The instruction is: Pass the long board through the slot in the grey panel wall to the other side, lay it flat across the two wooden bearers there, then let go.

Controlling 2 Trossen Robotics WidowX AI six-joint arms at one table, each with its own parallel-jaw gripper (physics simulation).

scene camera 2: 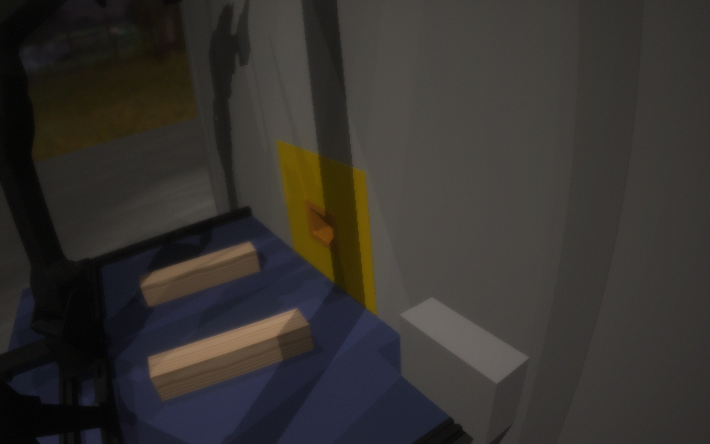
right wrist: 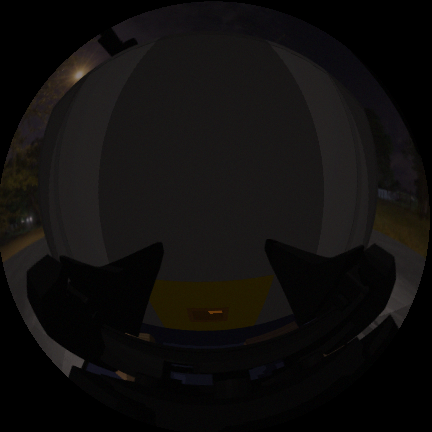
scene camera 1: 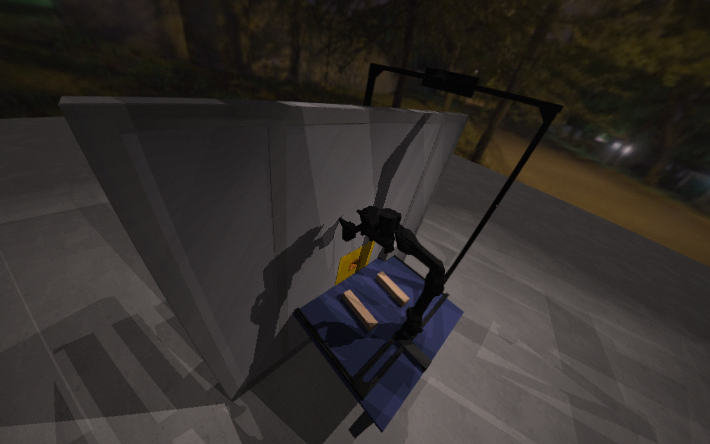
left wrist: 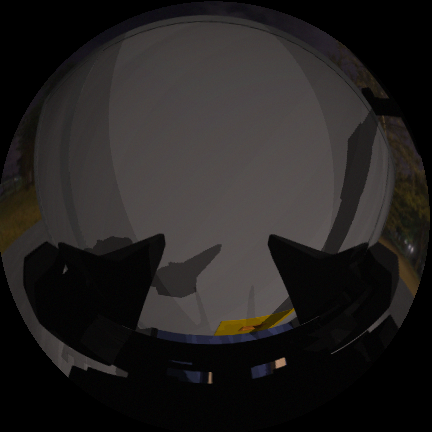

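Observation:
The grey panel wall has a yellow patch around an orange-edged slot. On the left arm's side, two wooden bearers lie roughly parallel: one bearer and another bearer. My left gripper is open and empty, high above the table near the wall. My right gripper is open and empty, facing the wall above the slot. Partly hidden brown wood shows low in the right wrist view; I cannot tell whether it is the long board.
The bearers lie on a blue table top with dark rails. A pale grey block stands against the wall beside the table. A black overhead frame rises behind the left arm.

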